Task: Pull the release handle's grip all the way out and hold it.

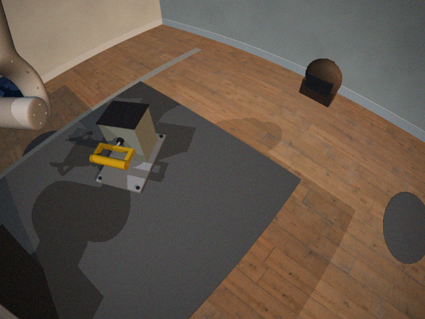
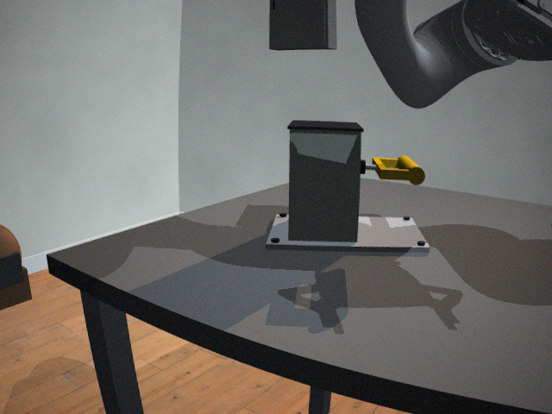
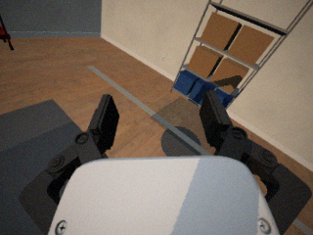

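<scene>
The grey base plate lies 40 cm ahead of my hand, 26 cm to the right of it and 32 cm below it.
</scene>
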